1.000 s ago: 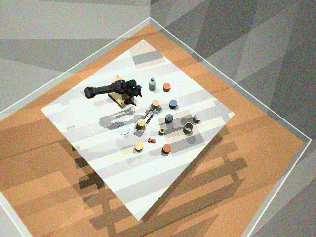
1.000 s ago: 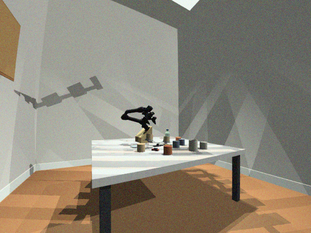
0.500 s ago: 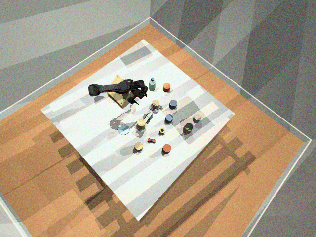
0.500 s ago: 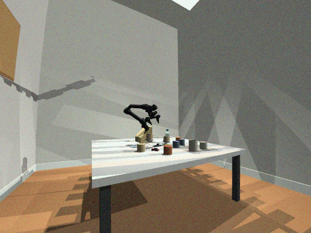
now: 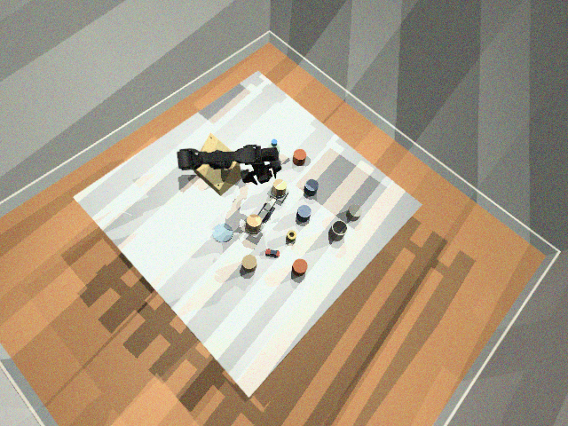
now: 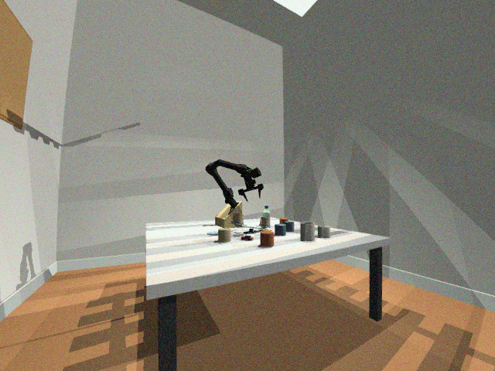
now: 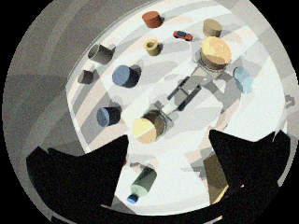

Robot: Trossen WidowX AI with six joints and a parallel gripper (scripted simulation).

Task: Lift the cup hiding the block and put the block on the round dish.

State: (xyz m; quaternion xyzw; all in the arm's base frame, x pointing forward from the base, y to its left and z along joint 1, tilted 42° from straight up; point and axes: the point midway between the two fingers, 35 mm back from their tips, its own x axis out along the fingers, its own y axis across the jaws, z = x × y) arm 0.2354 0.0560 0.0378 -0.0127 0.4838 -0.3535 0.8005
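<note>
Now: gripper tip 2 cm short of the dark grey block, 8 cm to the right of it and 18 cm above it. Also, from my gripper tip: balance beam (5 cm ahead, 5 cm to the right, 18 cm below); bottle (14 cm behind, 23 cm to the left, 11 cm below); round pale blue dish (5 cm behind, 28 cm to the right, 21 cm below).
</note>
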